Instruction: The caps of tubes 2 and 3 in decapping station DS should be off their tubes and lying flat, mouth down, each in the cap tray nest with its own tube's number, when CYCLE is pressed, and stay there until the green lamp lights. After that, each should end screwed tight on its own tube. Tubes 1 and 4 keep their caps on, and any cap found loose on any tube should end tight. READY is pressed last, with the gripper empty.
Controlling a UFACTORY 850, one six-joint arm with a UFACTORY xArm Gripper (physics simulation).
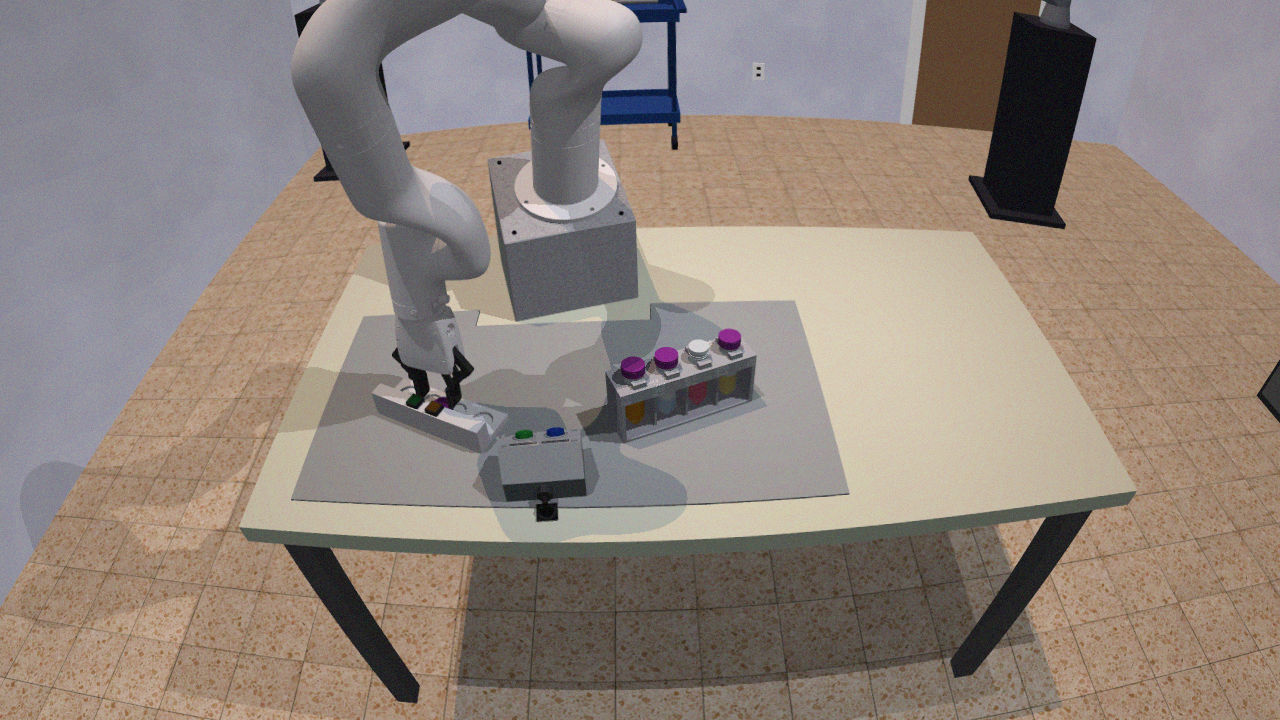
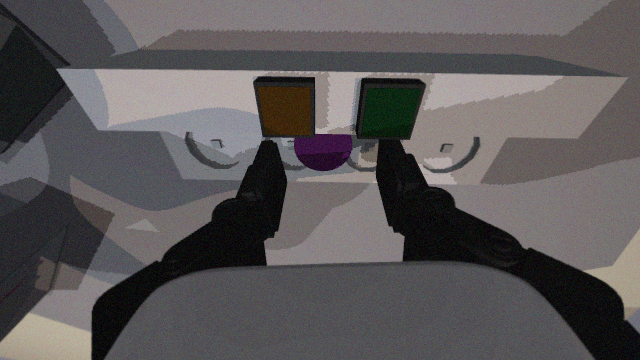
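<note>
My gripper (image 1: 436, 400) (image 2: 328, 157) is open over the white cap tray (image 1: 465, 433) (image 2: 175, 95), its fingers apart on either side of a loose purple cap (image 1: 443, 402) (image 2: 323, 154). The cap sits between the two middle nests, off-centre; whether it lies flat is unclear. An orange tile (image 1: 435, 408) (image 2: 286, 111) and a green tile (image 1: 415, 400) (image 2: 391, 112) are on the tray's sloping face. The tube station (image 1: 615, 407) holds tubes topped by a purple cap (image 1: 632, 367), another purple cap (image 1: 665, 358), a white top (image 1: 698, 349) and a third purple cap (image 1: 729, 339). Tube numbers are unreadable.
A grey control box (image 1: 541, 470) with a green button (image 1: 523, 434) and a blue button (image 1: 554, 431) stands between tray and station, close to the tray's end. A small black object (image 1: 546, 511) is at its front. All stand on the grey mat (image 1: 760, 465).
</note>
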